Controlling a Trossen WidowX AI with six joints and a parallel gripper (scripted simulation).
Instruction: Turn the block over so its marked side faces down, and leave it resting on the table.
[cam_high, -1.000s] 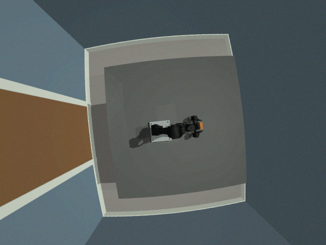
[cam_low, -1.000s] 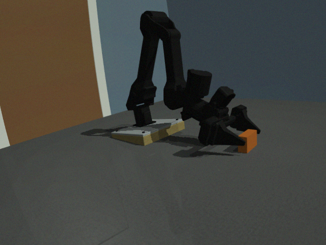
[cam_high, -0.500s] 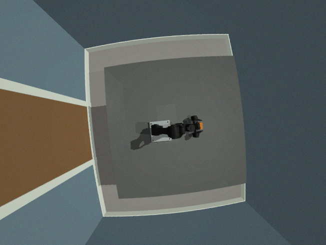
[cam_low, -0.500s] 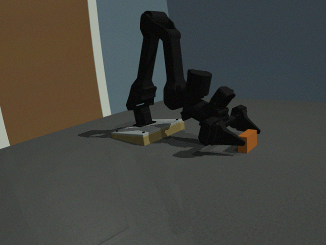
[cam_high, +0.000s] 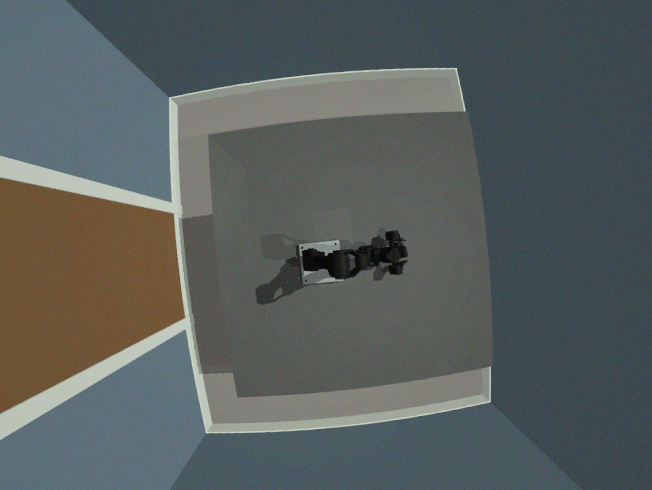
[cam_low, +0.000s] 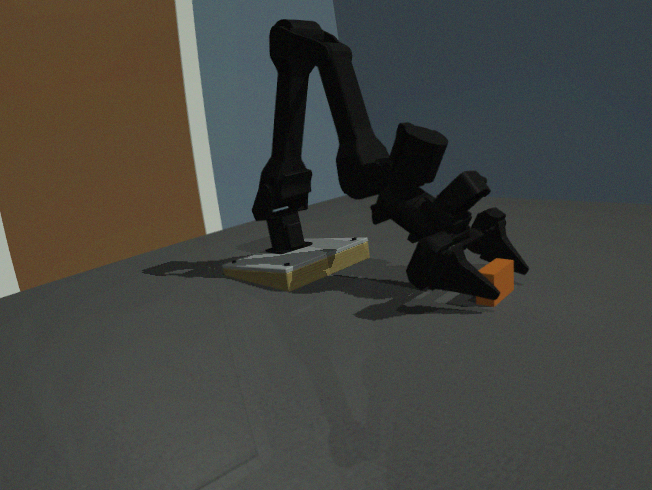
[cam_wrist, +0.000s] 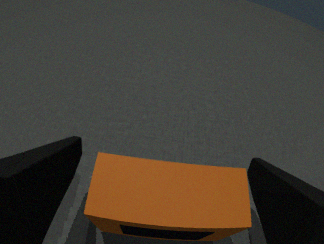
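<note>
My gripper tip is now 3 cm past the orange block and 1 cm to the left of it.
</note>
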